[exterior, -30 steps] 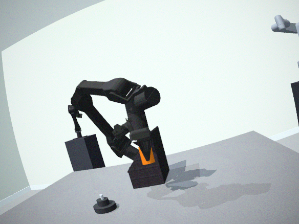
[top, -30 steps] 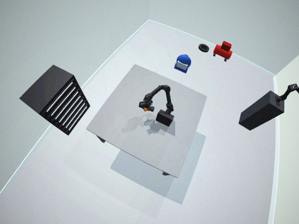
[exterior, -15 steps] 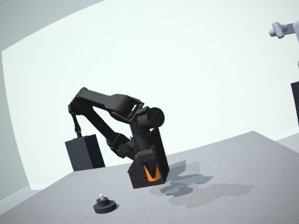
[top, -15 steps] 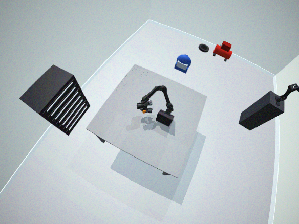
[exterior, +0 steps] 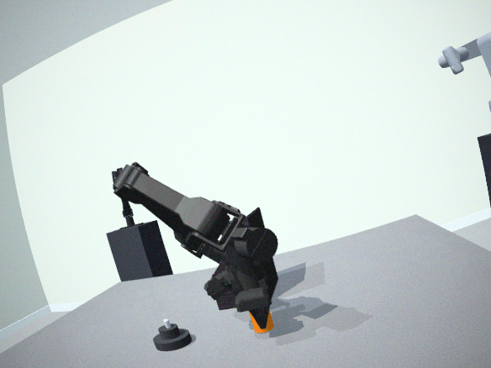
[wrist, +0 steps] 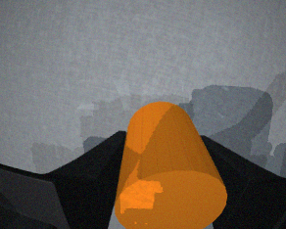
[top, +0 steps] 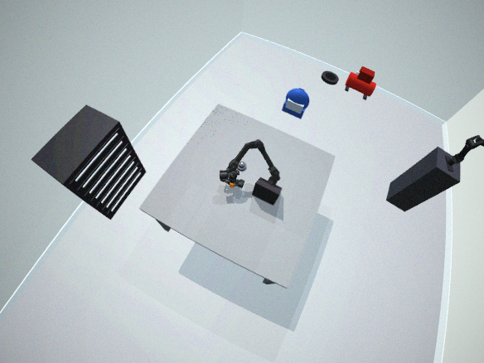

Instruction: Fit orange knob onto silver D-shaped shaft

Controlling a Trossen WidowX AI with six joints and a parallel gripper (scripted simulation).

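The orange knob is 30 mm above my gripper tip. Also, from my gripper tip: dark round pedestal 30 mm ahead, 200 mm to the right, 20 mm above.
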